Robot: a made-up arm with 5 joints.
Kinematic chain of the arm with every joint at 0, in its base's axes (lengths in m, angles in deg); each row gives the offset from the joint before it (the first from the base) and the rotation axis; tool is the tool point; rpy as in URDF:
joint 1: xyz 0 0 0.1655 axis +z
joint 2: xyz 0 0 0 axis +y
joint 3: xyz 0.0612 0 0.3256 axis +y
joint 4: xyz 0.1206 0 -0.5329 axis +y
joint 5: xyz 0.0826 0 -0.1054 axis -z
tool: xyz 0 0 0 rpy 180 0 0
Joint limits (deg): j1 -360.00..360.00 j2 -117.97..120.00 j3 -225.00..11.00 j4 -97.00..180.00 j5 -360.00..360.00
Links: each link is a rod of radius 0.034 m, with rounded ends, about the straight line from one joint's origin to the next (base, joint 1, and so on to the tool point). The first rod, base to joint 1, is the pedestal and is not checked.
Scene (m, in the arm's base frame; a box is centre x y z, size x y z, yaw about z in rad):
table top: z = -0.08
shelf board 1: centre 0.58 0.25 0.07 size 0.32 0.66 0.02 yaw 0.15
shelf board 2: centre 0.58 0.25 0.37 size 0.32 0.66 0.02 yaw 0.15
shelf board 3: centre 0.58 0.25 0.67 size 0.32 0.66 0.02 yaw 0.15
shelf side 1: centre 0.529 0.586 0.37 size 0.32 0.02 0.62 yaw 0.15
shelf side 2: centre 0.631 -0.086 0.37 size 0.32 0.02 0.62 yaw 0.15
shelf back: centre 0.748 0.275 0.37 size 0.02 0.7 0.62 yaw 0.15
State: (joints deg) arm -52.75 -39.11 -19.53 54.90 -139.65
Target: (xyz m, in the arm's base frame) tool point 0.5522 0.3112 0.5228
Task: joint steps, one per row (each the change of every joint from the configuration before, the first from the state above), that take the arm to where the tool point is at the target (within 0.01 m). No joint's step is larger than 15 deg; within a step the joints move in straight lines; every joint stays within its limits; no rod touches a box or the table.
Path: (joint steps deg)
1: 13.58 -7.67 -10.78 -11.33 8.16
2: 13.59 -7.68 -10.78 -11.33 8.17
3: 13.58 -7.67 -10.78 -11.33 8.16
4: 14.22 -0.04 4.13 10.38 -6.12
5: 14.21 -0.04 4.13 10.38 -6.12
6: 14.22 -0.04 4.14 10.38 -6.13
7: 14.21 -0.04 4.13 10.38 -6.12
8: -5.15 14.79 -9.80 -7.28 0.00
9: -5.15 14.78 -9.79 -7.28 0.00
10: -5.16 14.79 -9.80 -7.28 0.00

